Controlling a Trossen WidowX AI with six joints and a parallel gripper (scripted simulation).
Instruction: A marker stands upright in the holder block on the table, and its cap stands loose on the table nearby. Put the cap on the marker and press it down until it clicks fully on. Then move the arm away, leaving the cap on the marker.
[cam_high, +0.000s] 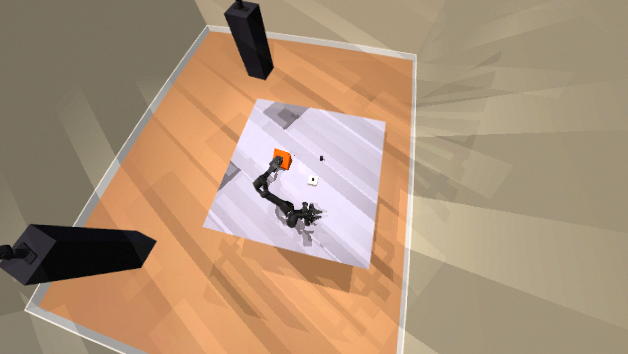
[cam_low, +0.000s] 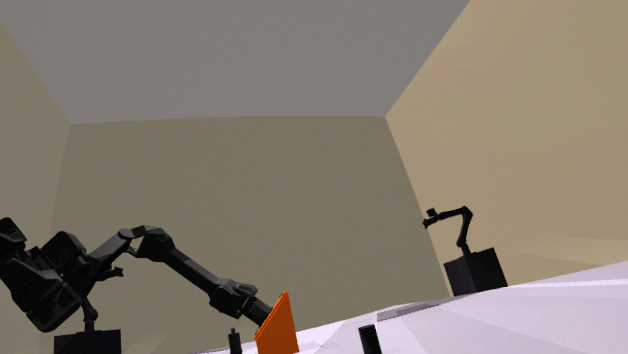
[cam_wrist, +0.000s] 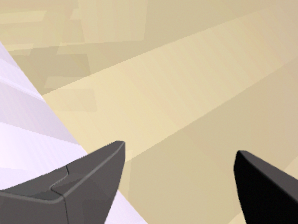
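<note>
Now: gripper tip 170 mm past the dark cap, 470 mm to the right of it and 200 mm above it. Also, from my gripper tip: pale holder block: 170 mm behind, 260 mm to the left, 200 mm below.
</note>
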